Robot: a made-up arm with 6 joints.
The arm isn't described. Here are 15 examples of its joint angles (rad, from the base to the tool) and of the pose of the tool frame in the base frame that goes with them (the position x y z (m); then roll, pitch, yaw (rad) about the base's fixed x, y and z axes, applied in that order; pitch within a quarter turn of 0, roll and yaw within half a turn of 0).
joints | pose
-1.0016 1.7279 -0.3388 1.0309 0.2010 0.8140 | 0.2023 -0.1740 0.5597 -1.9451 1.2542 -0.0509
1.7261 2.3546 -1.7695 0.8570 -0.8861 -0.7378 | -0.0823 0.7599 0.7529 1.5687 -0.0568 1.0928
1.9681 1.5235 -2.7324 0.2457 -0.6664 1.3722 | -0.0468 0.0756 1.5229 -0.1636 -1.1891 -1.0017
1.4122 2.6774 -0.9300 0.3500 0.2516 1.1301 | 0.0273 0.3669 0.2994 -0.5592 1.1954 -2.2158
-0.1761 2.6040 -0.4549 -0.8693 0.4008 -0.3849 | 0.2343 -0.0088 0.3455 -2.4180 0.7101 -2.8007
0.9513 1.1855 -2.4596 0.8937 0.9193 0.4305 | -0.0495 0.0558 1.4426 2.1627 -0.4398 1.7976
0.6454 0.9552 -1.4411 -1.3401 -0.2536 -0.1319 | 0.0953 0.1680 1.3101 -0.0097 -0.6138 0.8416
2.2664 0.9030 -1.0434 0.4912 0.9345 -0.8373 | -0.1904 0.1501 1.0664 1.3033 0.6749 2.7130
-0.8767 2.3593 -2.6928 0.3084 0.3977 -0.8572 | 0.5342 -0.5601 1.1184 0.9947 0.0335 -0.8063
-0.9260 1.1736 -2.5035 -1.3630 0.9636 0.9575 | -0.0658 0.0738 1.4446 2.3139 -0.5048 -2.1198
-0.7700 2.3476 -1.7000 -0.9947 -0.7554 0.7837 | 0.6405 -0.4911 0.7236 1.5619 0.1579 -0.1565
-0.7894 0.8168 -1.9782 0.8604 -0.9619 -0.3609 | -0.1279 0.1065 1.3858 -2.3443 -0.8566 -2.7567
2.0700 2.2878 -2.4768 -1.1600 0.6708 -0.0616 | -0.3513 0.6563 1.0966 0.4250 0.0613 1.3839
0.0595 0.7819 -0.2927 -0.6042 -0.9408 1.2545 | 0.2419 0.0855 0.8475 2.2047 -0.3216 0.6350
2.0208 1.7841 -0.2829 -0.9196 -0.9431 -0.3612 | -0.2246 0.2526 0.5961 1.0379 0.6033 2.8102
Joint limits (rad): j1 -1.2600..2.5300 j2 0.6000..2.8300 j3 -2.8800..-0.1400 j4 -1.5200..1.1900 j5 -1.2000..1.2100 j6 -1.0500..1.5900
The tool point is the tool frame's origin. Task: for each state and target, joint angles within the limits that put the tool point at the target. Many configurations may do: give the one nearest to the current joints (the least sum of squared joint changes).
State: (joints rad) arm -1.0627 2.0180 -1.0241 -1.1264 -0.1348 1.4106
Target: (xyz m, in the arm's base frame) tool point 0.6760 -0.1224 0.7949
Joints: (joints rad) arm -0.2576 1.9762 -1.3610 -1.1580 -0.2737 1.3881
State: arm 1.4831 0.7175 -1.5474 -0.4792 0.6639 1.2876
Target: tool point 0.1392 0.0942 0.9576
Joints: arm 0.6703 0.7077 -0.7264 -0.6056 0.8803 1.2734
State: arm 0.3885 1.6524 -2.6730 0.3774 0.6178 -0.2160
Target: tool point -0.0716 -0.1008 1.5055
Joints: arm 1.0816 1.3117 -2.8800 0.2817 0.2607 -0.2725
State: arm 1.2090 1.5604 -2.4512 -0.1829 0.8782 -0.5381
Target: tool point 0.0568 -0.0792 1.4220
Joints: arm 2.0339 1.0276 -2.3251 -0.5251 1.2100 -0.2994
